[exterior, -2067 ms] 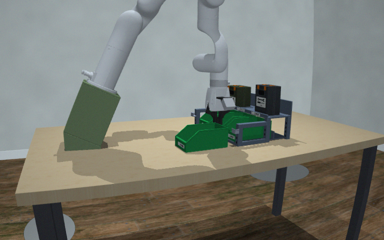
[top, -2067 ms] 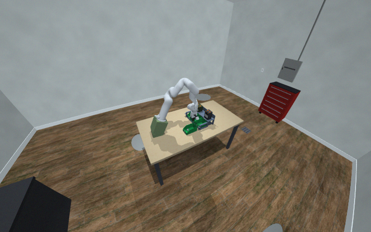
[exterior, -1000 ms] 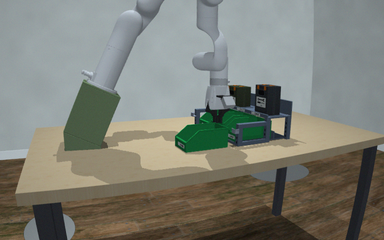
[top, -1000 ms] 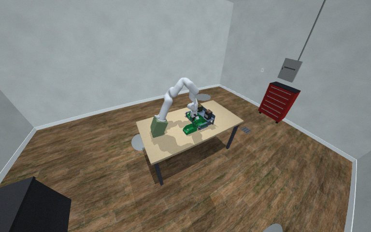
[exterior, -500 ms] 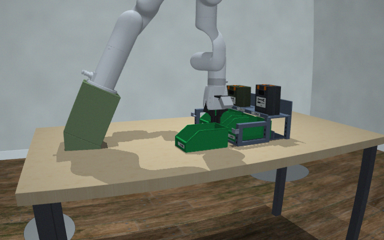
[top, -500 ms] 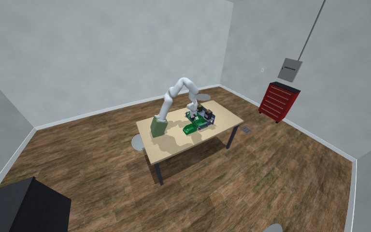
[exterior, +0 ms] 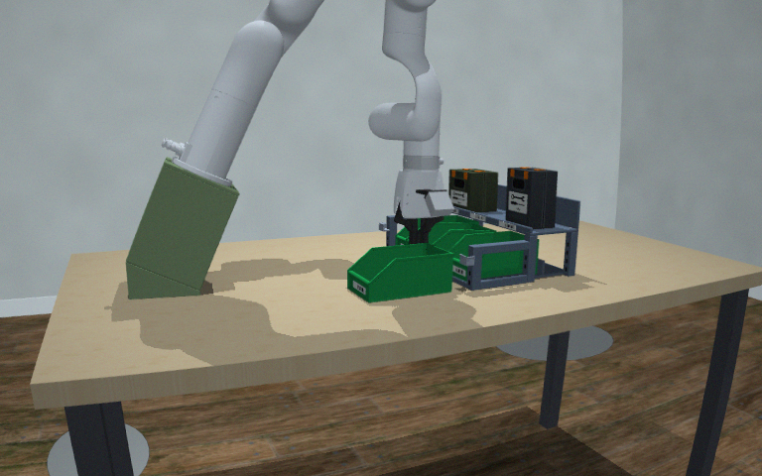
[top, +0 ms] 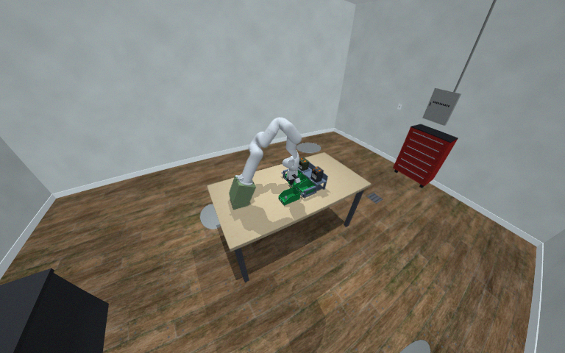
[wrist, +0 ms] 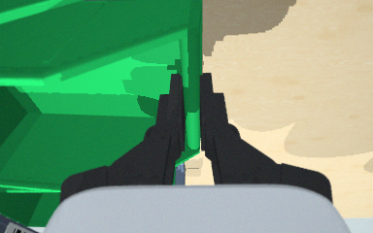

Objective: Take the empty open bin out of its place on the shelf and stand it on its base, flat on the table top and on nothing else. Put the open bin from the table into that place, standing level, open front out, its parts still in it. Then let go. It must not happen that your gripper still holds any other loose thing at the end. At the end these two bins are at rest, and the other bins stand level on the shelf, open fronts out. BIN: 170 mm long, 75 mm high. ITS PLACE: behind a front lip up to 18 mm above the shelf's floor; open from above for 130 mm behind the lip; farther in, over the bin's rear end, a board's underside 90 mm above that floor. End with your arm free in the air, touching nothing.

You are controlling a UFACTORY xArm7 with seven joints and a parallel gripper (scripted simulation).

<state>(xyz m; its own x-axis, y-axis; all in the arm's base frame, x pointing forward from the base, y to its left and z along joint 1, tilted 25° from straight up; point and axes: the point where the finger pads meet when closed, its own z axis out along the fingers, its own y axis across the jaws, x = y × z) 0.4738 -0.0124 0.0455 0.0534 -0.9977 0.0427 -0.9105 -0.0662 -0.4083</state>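
Right now the front lip is 2 cm ahead of my hand and 6 cm below it.
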